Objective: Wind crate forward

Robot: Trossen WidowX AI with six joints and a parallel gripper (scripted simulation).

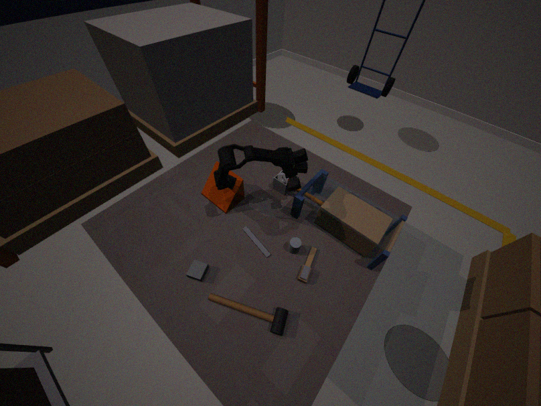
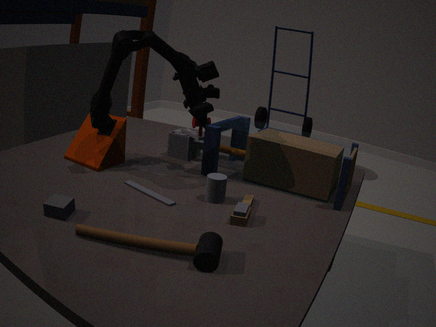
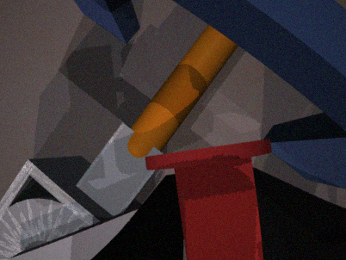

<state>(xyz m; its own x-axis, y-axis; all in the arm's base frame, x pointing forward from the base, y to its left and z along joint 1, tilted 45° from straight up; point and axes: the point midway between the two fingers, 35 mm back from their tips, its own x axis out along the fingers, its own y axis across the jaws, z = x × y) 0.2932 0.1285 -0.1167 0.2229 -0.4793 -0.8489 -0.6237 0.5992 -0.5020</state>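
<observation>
Right now the grey winch is 11 cm behind my gripper tip, 10 cm below it and 4 cm to the left of it. Round my gripper tip: flat grey bar: 34 cm to the right, 13 cm below, 2 cm behind; red knob: 1 cm to the right, 1 cm behind; small wooden tool: 31 cm to the right, 25 cm ahead, 11 cm below.
</observation>
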